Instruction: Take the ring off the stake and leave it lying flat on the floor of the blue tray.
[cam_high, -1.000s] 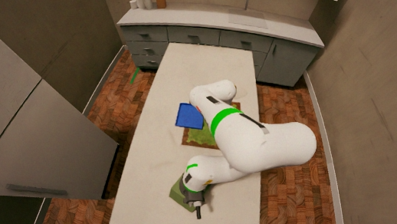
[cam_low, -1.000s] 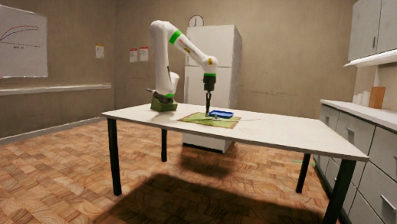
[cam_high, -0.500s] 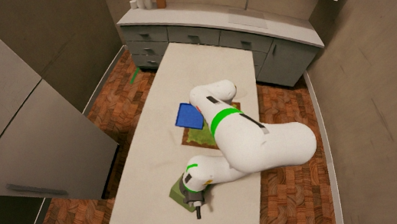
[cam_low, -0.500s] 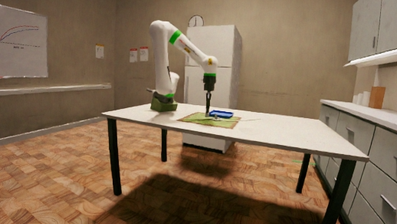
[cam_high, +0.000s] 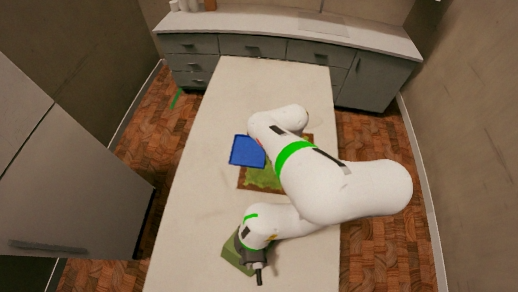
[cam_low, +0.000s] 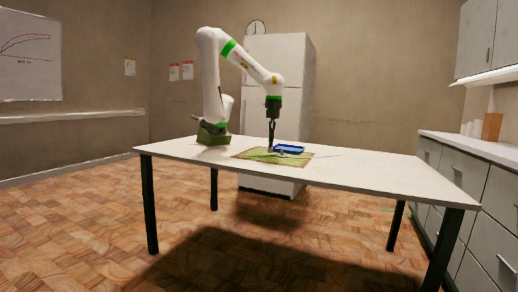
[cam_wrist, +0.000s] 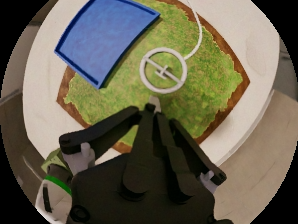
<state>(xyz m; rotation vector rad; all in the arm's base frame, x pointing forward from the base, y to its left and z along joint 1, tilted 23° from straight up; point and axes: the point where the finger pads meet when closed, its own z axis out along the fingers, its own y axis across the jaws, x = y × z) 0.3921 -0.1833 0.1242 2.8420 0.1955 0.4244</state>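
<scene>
Now: the green mat 30 mm ahead of my hand, 20 mm to the left of it and 60 mm below it. The rest, counted from my hand: blue tray (100 mm ahead, 180 mm to the left, 40 mm below); then grey stake (60 mm ahead, 10 mm to the left, 30 mm below).
</scene>
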